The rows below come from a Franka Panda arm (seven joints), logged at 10 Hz.
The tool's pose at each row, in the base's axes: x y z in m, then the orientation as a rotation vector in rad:
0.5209 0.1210 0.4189 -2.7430 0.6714 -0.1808
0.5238 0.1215 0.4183 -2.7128 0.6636 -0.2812
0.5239 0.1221 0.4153 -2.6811 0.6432 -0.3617
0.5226 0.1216 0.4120 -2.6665 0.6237 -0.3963
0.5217 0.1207 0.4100 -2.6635 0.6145 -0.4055
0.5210 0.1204 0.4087 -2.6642 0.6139 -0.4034
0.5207 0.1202 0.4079 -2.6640 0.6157 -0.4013
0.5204 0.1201 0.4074 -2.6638 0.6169 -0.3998
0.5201 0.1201 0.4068 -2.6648 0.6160 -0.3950
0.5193 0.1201 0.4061 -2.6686 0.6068 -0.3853
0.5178 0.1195 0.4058 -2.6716 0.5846 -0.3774
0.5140 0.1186 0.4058 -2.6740 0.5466 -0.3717
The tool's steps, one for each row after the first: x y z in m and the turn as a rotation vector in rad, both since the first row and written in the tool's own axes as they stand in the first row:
0.0023 -0.0015 0.0013 0.0399 0.0632 -0.0099
0.0020 -0.0010 0.0043 0.0804 0.1120 -0.0260
0.0009 0.0010 0.0070 0.1007 0.1316 -0.0400
0.0004 0.0028 0.0085 0.1061 0.1364 -0.0466
-0.0001 0.0038 0.0095 0.1055 0.1349 -0.0469
-0.0003 0.0044 0.0101 0.1052 0.1337 -0.0454
-0.0006 0.0047 0.0105 0.1050 0.1328 -0.0444
-0.0009 0.0051 0.0110 0.1041 0.1294 -0.0446
-0.0016 0.0056 0.0115 0.1022 0.1216 -0.0505
-0.0027 0.0069 0.0114 0.1042 0.1131 -0.0651
-0.0056 0.0093 0.0104 0.1101 0.1038 -0.0906

